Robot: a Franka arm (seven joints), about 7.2 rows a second.
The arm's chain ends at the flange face. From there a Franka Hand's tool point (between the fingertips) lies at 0.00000 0.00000 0.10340 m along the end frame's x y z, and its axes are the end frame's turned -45 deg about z.
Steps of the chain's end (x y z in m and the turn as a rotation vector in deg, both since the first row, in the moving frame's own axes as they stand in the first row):
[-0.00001 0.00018 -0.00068 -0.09 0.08 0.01]
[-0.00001 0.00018 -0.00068 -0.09 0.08 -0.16]
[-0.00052 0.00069 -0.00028 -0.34 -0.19 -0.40]
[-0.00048 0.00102 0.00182 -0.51 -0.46 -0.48]
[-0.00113 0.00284 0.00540 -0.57 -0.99 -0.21]
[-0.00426 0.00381 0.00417 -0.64 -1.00 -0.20]
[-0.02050 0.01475 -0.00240 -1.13 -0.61 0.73]
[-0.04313 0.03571 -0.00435 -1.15 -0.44 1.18]
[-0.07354 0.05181 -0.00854 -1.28 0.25 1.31]
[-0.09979 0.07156 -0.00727 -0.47 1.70 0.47]
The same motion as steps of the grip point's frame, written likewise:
[-0.00015 0.00034 -0.00068 -0.12 -0.01 0.01]
[-0.00015 0.00034 -0.00068 -0.12 -0.01 -0.16]
[-0.00153 0.00031 -0.00028 -0.11 -0.37 -0.40]
[-0.00230 0.00045 0.00181 -0.04 -0.69 -0.48]
[-0.00480 0.00068 0.00538 0.30 -1.10 -0.21]
[-0.00780 -0.00077 0.00415 0.25 -1.16 -0.20]
[-0.02715 -0.00342 -0.00243 -0.37 -1.23 0.73]
[-0.05779 -0.00436 -0.00437 -0.50 -1.12 1.18]
[-0.08997 -0.01343 -0.00857 -1.08 -0.73 1.31]
[-0.11960 -0.01719 -0.00732 -1.53 0.87 0.47]

